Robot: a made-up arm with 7 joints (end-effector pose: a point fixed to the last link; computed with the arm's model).
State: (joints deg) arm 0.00 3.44 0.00 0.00 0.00 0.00 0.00
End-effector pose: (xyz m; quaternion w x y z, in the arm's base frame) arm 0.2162 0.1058 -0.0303 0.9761 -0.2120 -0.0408 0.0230
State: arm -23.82 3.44 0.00 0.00 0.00 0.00 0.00
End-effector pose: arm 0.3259 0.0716 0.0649 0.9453 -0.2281 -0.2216 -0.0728
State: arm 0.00 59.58 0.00 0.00 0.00 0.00 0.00
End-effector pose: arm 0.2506 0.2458 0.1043 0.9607 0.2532 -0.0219 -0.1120
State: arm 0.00 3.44 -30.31 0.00 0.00 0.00 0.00
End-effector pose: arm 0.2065 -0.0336 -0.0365 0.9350 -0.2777 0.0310 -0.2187
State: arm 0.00 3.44 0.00 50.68 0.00 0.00 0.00
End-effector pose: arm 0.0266 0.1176 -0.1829 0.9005 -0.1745 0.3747 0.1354
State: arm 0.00 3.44 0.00 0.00 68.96 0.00 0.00
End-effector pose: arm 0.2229 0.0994 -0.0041 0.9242 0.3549 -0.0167 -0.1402
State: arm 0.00 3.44 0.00 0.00 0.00 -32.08 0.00
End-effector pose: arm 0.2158 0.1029 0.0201 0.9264 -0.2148 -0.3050 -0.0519
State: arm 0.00 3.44 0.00 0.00 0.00 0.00 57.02
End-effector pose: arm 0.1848 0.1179 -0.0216 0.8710 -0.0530 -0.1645 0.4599
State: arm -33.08 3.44 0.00 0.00 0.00 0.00 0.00
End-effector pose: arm 0.3559 0.0562 0.1127 0.9222 -0.2317 -0.2897 -0.1094
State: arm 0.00 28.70 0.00 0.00 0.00 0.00 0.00
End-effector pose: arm 0.2273 0.1857 0.0132 0.9987 -0.0023 -0.0333 -0.0390
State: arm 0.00 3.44 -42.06 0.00 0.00 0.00 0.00
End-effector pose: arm 0.1839 -0.0834 -0.0338 0.9012 -0.2981 0.0585 -0.3091
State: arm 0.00 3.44 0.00 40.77 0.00 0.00 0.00
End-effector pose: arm 0.0732 0.1160 -0.1673 0.9298 -0.1848 0.2967 0.1148
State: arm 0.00 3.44 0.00 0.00 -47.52 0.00 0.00
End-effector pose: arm 0.2127 0.0919 -0.0440 0.8083 -0.5710 -0.0495 0.1343
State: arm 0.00 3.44 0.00 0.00 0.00 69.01 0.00
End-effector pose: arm 0.1367 0.1109 -0.0966 0.8286 -0.1521 0.5111 0.1706
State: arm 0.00 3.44 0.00 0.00 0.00 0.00 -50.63
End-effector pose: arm 0.2240 0.0760 -0.0342 0.8706 -0.3111 0.0783 -0.3731
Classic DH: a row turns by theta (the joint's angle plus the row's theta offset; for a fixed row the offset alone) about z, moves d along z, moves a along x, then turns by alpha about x. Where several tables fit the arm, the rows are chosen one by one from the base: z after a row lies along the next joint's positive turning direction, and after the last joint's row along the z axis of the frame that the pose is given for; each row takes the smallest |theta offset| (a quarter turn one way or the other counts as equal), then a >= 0, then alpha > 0; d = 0 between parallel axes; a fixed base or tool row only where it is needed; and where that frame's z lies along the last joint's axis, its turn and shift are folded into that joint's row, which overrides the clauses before.
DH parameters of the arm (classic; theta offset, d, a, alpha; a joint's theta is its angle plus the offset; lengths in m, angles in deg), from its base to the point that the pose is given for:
base (fixed): -4.07 0.2627 0.0297 -74.51
joint 1: -75.12 0.0356 -0.0487 -90
joint 2: 74 -0.0085 0.0071 90
joint 3: -90 -0.1474 0.0172 90
joint 4: -90 0.0329 0.0464 90
joint 5: 0 0.1875 0.0081 -90
joint 6: -90 -0.0016 0.0641 90
joint 7: 33.92 -0.009 0.0361 -33.89
tool (fixed): -33.76 0.0083 0 0

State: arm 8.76 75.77 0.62 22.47 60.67 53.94 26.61
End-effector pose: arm 0.1676 0.3552 0.1993 0.3374 0.9182 0.0857 0.1889
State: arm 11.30 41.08 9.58 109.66 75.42 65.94 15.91
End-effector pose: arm -0.2278 0.3294 0.1243 0.0356 -0.6175 -0.7855 -0.0217
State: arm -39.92 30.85 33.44 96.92 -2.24 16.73 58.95
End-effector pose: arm 0.0917 0.2228 -0.1321 0.6224 0.1582 0.3276 0.6930
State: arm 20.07 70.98 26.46 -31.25 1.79 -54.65 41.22
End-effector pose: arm 0.1632 0.1262 0.2653 0.6905 0.0901 -0.6477 -0.3092
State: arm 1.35 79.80 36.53 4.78 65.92 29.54 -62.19
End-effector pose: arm 0.1964 0.3319 0.3397 0.6791 0.5743 0.3907 0.2373
